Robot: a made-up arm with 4 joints. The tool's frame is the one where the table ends. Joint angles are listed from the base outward.
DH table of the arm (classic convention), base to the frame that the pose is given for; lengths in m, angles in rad. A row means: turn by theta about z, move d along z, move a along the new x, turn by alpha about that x. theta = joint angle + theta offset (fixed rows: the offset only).
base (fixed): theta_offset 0, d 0.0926, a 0, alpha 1.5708
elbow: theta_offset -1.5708, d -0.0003, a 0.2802, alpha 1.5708
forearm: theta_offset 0, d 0.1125, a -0.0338, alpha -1.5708
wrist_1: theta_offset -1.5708, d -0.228, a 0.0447, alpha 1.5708
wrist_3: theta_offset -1.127, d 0, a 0.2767, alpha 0
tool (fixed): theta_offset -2.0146, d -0.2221, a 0, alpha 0
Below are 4 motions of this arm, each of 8 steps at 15 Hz.
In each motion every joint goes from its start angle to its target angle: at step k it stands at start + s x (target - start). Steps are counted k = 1, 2, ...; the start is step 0. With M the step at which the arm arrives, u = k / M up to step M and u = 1 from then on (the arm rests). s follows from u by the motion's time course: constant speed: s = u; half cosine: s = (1 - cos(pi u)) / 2; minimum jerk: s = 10 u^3 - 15 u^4 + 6 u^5.
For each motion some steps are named. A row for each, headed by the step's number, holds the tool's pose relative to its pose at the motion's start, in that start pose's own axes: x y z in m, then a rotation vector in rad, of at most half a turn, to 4 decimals.
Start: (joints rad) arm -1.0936 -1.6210 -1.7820 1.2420
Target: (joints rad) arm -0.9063 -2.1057 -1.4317 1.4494
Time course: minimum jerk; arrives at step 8
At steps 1, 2, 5, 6, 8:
1: -0.0046 -0.0013 -0.0018 -0.0066 0.0026 0.0103
2: -0.0294 -0.0093 -0.0109 -0.0420 0.0163 0.0670
5: -0.1891 -0.0972 -0.0399 -0.2554 0.1024 0.4884
6: -0.2252 -0.1284 -0.0379 -0.3025 0.1212 0.6095
8: -0.2447 -0.1481 -0.0349 -0.3284 0.1311 0.6833

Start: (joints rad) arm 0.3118 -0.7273 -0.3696 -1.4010
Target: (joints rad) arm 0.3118 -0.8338 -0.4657 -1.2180
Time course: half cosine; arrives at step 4
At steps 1, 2, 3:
1: -0.0112 -0.0079 0.0033 -0.0112 0.0168 0.0325
2: -0.0374 -0.0284 0.0128 -0.0364 0.0583 0.1119
3: -0.0621 -0.0506 0.0246 -0.0591 0.1011 0.1923

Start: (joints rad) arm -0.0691 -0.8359 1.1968 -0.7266
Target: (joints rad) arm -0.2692 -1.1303 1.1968 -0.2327
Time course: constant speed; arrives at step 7
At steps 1, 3, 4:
1: -0.0027 0.0025 0.0048 -0.0156 0.0114 0.0235
3: -0.0063 0.0071 0.0144 -0.0444 0.0339 0.0697
4: -0.0072 0.0092 0.0191 -0.0578 0.0448 0.0924

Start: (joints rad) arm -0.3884 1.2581 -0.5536 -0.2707
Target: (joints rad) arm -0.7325 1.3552 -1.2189 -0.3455
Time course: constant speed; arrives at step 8
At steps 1, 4, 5, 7, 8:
1: -0.0378 -0.0254 -0.0108 -0.0579 0.0835 0.0178
4: -0.1411 -0.1085 -0.0309 -0.2486 0.3232 0.0558
5: -0.1719 -0.1377 -0.0338 -0.3173 0.3991 0.0631
7: -0.2279 -0.1971 -0.0347 -0.4616 0.5446 0.0694
8: -0.2530 -0.2268 -0.0329 -0.5370 0.6140 0.0682

